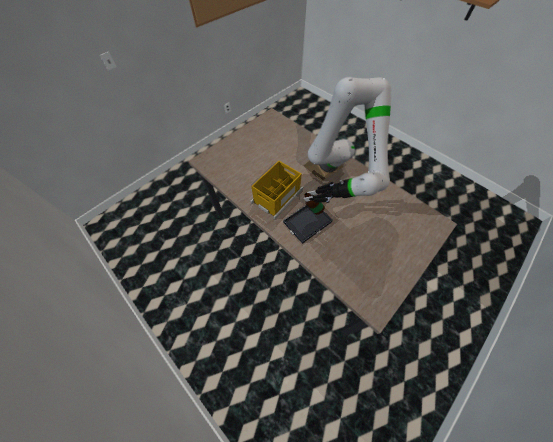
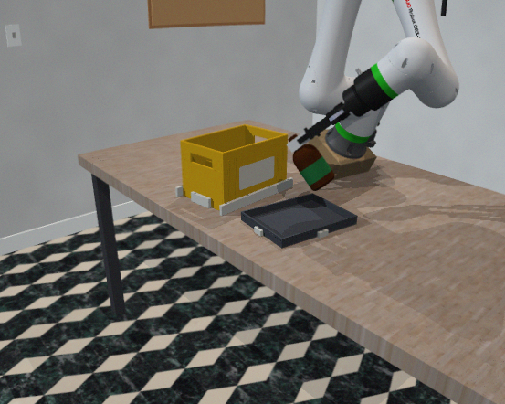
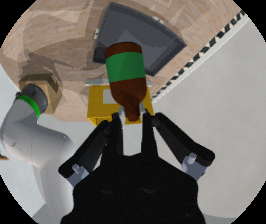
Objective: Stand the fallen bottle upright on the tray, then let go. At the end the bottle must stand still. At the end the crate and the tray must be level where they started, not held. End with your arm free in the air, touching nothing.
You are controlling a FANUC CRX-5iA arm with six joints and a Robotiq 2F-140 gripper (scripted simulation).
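Right now my hand is 50 mm above the bottle, 20 mm to the right of it and 10 mm past it. Round my hand: yellow crate 250 mm to the right, 130 mm below, 20 mm ahead; dark grey tray 200 mm below, 40 mm ahead, 30 mm to the left.
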